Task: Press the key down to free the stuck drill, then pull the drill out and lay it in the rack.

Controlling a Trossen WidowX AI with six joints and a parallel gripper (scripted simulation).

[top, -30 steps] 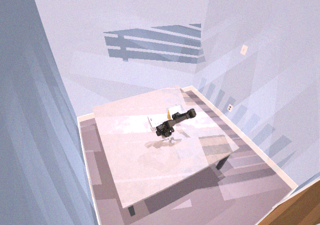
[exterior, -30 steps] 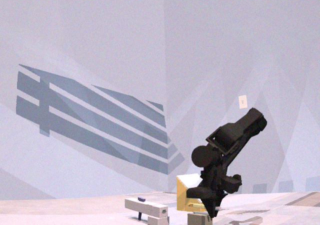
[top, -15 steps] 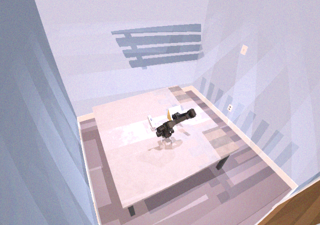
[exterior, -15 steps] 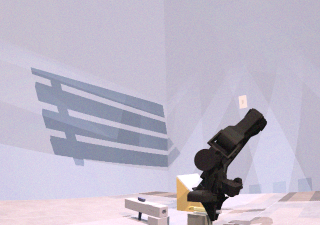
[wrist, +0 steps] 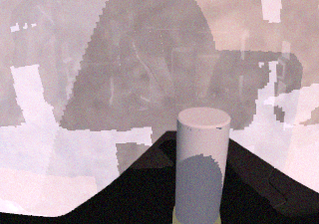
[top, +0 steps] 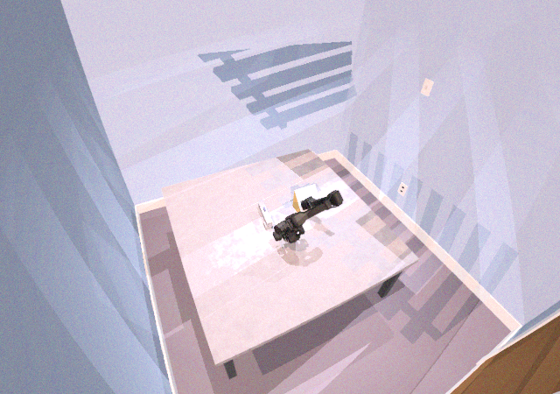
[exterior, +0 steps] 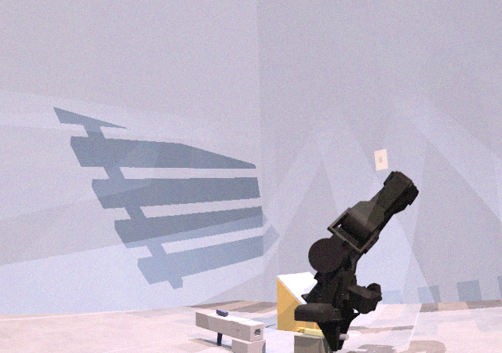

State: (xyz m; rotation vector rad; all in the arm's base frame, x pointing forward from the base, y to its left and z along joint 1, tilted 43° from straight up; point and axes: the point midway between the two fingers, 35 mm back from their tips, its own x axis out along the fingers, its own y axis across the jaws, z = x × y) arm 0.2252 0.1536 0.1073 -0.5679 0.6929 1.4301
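The drill is 4 cm to the right of my gripper tip and 3 cm above it. From my gripper tip the other things lie so: dark blue part 5 cm ahead, 26 cm to the right, 4 cm above.
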